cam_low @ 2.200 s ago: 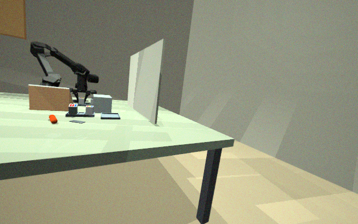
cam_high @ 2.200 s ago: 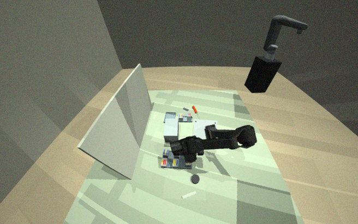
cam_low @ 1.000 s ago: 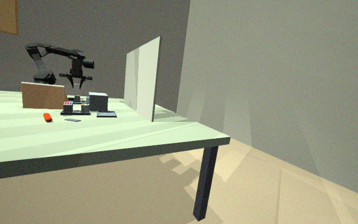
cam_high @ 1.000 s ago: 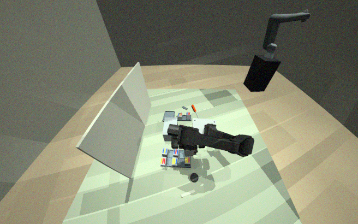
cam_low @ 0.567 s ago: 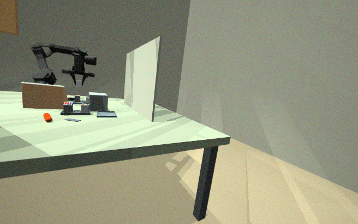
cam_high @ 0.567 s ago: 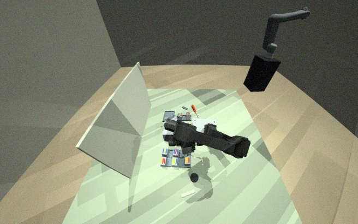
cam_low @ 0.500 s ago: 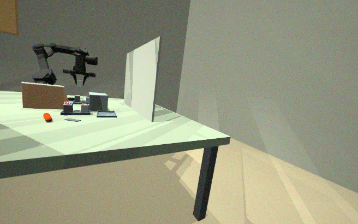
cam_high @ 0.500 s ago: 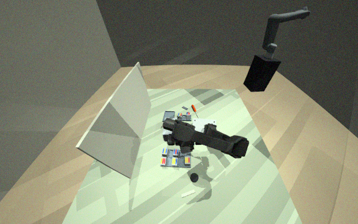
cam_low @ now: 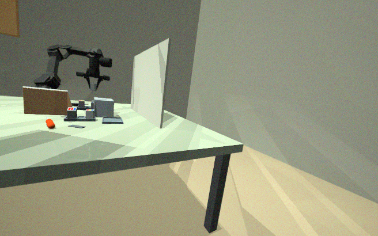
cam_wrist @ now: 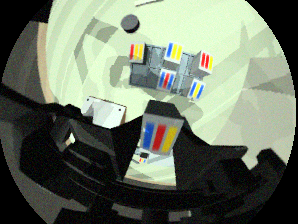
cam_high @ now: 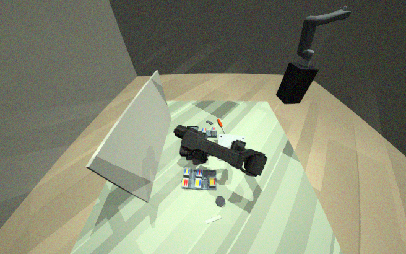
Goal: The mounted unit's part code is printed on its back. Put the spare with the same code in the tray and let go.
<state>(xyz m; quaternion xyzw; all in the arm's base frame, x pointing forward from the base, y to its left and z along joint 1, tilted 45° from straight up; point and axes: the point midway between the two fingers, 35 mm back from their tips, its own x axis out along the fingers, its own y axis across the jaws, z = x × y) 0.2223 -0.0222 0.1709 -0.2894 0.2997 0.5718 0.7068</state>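
My gripper tip is now 32 cm to the left of the flat dark tray, 14 cm above it and 6 cm short of it. From my gripper tip the other things lie so: grey mounted unit 14 cm to the right, 10 cm below, 4 cm ahead; then tall grey upright panel 29 cm ahead, 16 cm to the right, 8 cm above.
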